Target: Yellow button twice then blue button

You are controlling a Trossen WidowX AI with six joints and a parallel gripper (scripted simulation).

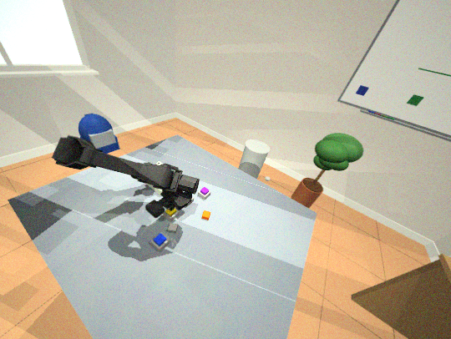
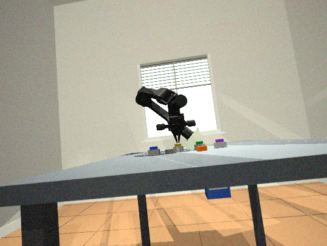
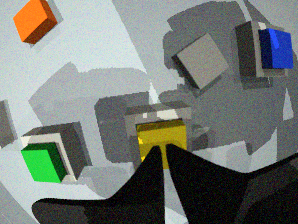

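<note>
Right now my gripper tip is 1 cm above the yellow button. Also, from my gripper tip: green button: 1 cm behind, 10 cm to the left, 1 cm below; then blue button: 6 cm ahead, 11 cm to the right, 1 cm below; then orange block: 12 cm ahead, 10 cm to the left, 3 cm below.
</note>
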